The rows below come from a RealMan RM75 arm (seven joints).
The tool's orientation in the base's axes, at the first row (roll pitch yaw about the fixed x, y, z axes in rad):
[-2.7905 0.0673 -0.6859]
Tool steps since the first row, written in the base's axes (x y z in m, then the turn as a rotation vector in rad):
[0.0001 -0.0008 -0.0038 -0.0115 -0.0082 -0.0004]
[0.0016 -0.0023 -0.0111 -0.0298 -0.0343 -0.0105]
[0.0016 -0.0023 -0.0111 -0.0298 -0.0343 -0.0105]
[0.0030 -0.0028 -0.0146 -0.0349 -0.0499 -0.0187]
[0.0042 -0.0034 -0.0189 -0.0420 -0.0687 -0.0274]
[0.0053 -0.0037 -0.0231 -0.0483 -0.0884 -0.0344]
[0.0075 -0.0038 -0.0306 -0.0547 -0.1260 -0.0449]
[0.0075 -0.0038 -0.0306 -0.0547 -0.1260 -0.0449]
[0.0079 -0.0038 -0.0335 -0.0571 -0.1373 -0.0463]
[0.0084 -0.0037 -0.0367 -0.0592 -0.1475 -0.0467]
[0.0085 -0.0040 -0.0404 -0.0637 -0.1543 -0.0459]
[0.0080 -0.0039 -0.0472 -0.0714 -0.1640 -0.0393]
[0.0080 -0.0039 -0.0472 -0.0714 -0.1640 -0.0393]
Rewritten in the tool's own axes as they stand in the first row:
[0.0008 0.0018 0.0033 -0.0037 0.0130 -0.0041]
[0.0034 0.0045 0.0100 -0.0006 0.0463 -0.0057]
[0.0034 0.0045 0.0100 -0.0006 0.0463 -0.0057]
[0.0051 0.0052 0.0133 0.0058 0.0633 -0.0037]
[0.0067 0.0063 0.0174 0.0128 0.0840 -0.0025]
[0.0080 0.0073 0.0214 0.0209 0.1043 -0.0030]
[0.0102 0.0086 0.0288 0.0404 0.1386 -0.0058]
[0.0102 0.0086 0.0288 0.0404 0.1386 -0.0058]
[0.0108 0.0094 0.0316 0.0458 0.1486 -0.0083]
[0.0113 0.0101 0.0347 0.0506 0.1573 -0.0114]
[0.0118 0.0115 0.0381 0.0514 0.1646 -0.0150]
[0.0118 0.0141 0.0444 0.0512 0.1740 -0.0255]
[0.0118 0.0141 0.0444 0.0512 0.1740 -0.0255]

